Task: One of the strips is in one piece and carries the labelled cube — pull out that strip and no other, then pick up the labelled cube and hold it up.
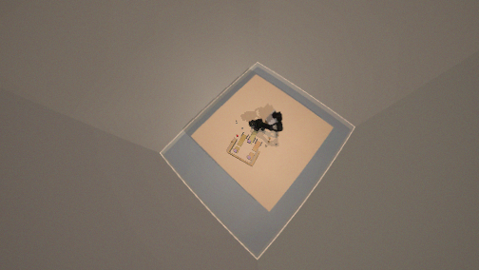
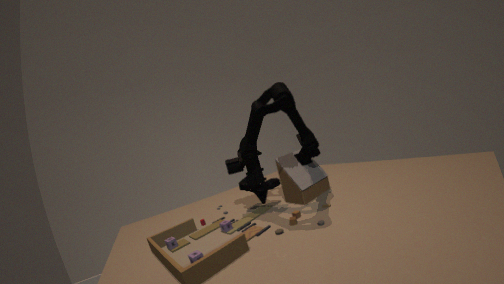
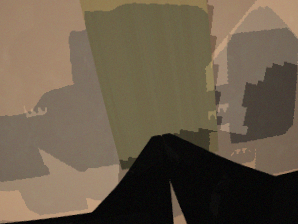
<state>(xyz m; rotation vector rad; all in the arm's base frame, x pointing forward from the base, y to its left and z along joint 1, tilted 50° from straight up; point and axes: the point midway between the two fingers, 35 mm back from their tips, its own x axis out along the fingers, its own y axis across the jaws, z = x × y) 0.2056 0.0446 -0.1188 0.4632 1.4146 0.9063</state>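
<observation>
Right now the pale olive strip is 9 cm ahead of my gripper tip, 2 cm to the left of it and 2 cm below it.
</observation>
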